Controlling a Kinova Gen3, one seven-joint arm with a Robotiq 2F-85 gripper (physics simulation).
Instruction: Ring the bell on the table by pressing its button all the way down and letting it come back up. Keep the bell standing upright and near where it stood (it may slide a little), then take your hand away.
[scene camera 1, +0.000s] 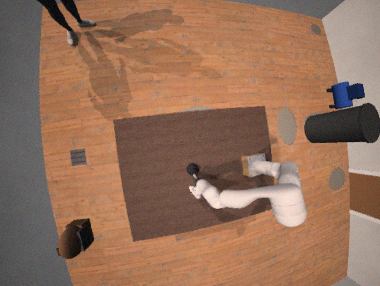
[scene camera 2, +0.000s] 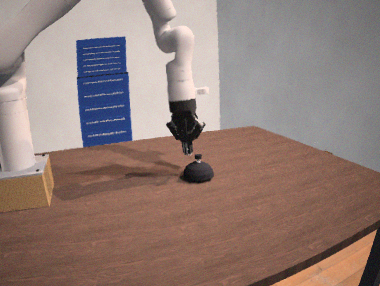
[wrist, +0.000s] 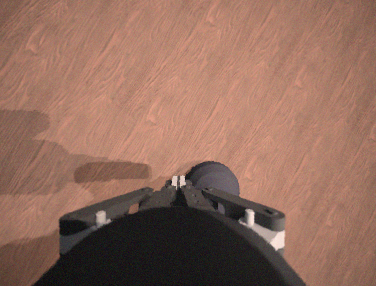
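Pixels of known places: gripper, fingertip midpoint: (scene camera 1: 195, 177) (scene camera 2: 188, 154) (wrist: 178, 184); arm's base, origin of the base link: (scene camera 1: 257, 165) (scene camera 2: 19, 165).
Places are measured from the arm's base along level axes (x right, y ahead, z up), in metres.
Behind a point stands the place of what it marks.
A dark, dome-shaped bell (scene camera 1: 192, 169) @[x 0.075, y 0.490, z -0.026 m] (scene camera 2: 198, 172) @[x 0.098, y 0.469, z -0.061 m] (wrist: 216, 176) @[x 0.054, y 0.507, z -0.052 m] stands upright on the brown table (scene camera 1: 155, 145) @[x 0.282, y 0.714, z -0.090 m] (scene camera 2: 150, 235) @[x 0.289, y 0.278, z -0.090 m] (wrist: 150, 75) @[x -0.092, y 0.591, z -0.090 m]. Its small black button (scene camera 2: 198, 156) @[x 0.074, y 0.481, z -0.026 m] sits raised on a light stem at the top of the dome in scene camera 2. My gripper (scene camera 2: 187, 153) @[x 0.011, y 0.480, z -0.039 m] (wrist: 178, 184) @[x 0.011, y 0.480, z -0.039 m] is shut with nothing between its fingers. It points down, and in scene camera 2 its fingertips are at about the height of the button and a little to its left, apart from it. In the wrist view the fingertips are at the dome's left edge, and the gripper hides the dome's lower part and the button.
The arm's base stands on a wooden block (scene camera 1: 245, 166) @[x 0.005, y 0.076, z -0.048 m] (scene camera 2: 30, 191) @[x 0.083, y 0.032, z -0.045 m] at one end of the table. A blue panel (scene camera 2: 104, 95) is on the wall behind. A black cylinder (scene camera 1: 340, 124), a blue object (scene camera 1: 343, 95) and a brown and black object (scene camera 1: 75, 240) are off the table.
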